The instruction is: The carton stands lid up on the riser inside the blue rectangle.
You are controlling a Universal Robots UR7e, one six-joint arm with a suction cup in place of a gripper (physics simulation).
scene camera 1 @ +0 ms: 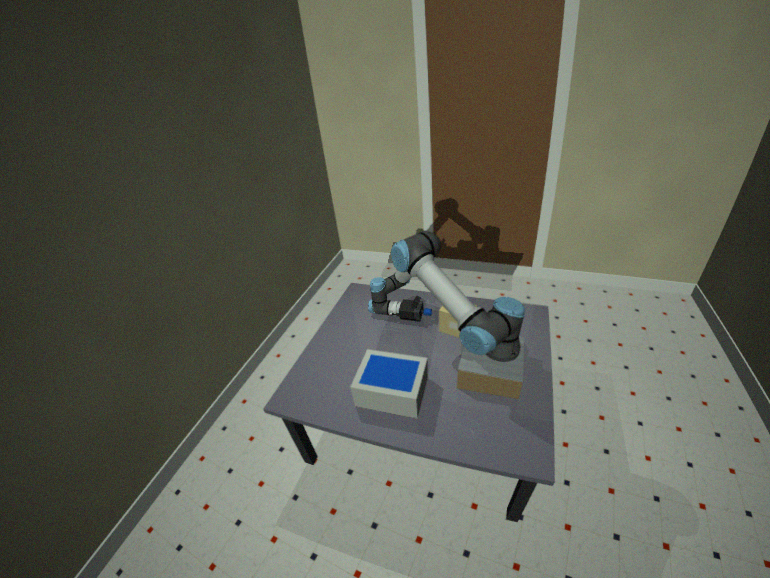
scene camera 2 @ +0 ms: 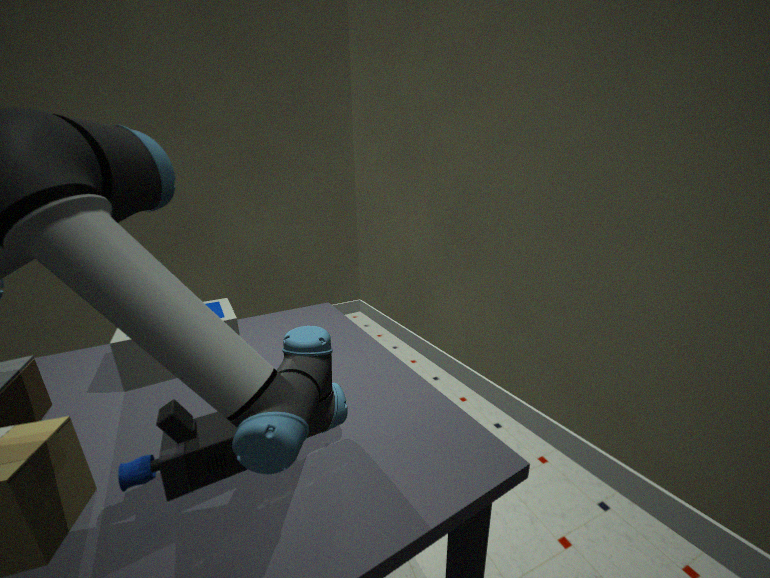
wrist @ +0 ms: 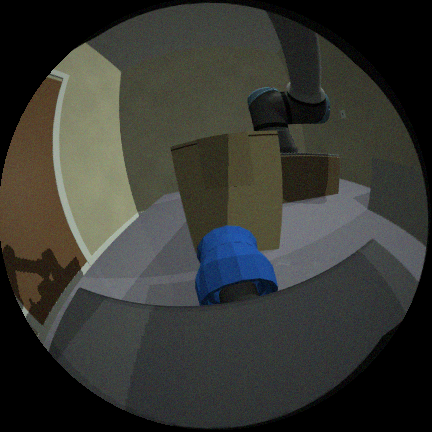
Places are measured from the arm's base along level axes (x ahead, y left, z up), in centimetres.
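Pixels of known places: end effector, tool point: (scene camera 1: 431,312) (scene camera 2: 122,476) (wrist: 227,251); arm's base, origin of the base link: (scene camera 1: 500,348).
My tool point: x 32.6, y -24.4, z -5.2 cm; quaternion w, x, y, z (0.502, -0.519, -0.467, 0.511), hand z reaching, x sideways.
For each thing: its top centre in the pictures, then the offset to it from my tool point. Level surfaces: height alone.
- tan carton, middle of its top: (wrist: 226,143) (scene camera 1: 458,307) dx -13.3, dy +3.8, dz +7.4 cm
- white riser, middle of its top: (scene camera 2: 179,316) (scene camera 1: 389,372) dx +8.1, dy +45.3, dz +6.4 cm
- blue rectangle, middle of its top: (scene camera 2: 179,316) (scene camera 1: 389,372) dx +8.1, dy +45.3, dz +6.4 cm
- purple-grey table, its level: dz -5.6 cm
The tan carton (scene camera 1: 449,322) (scene camera 2: 37,497) (wrist: 255,190) stands on the table, partly behind the arm in the first scene view and cut off at the left in the second. A pale strip shows on its top. The white riser (scene camera 1: 385,401) (scene camera 2: 139,365) stands apart from it, with the blue rectangle (scene camera 1: 390,372) (scene camera 2: 215,309) on top. My gripper, a blue suction cup (scene camera 1: 427,311) (scene camera 2: 135,472) (wrist: 230,245), points sideways, low over the table, at the carton's side. A small gap shows between them in the second scene view. The cup holds nothing.
The arm's base stands on a brown block with a grey top (scene camera 1: 490,380) (scene camera 2: 38,388) (wrist: 310,177), close beside the carton. The purple-grey table (scene camera 1: 335,379) (scene camera 2: 398,429) has its far edge behind the arm. Walls and a brown door (scene camera 1: 491,124) (wrist: 30,175) stand beyond.
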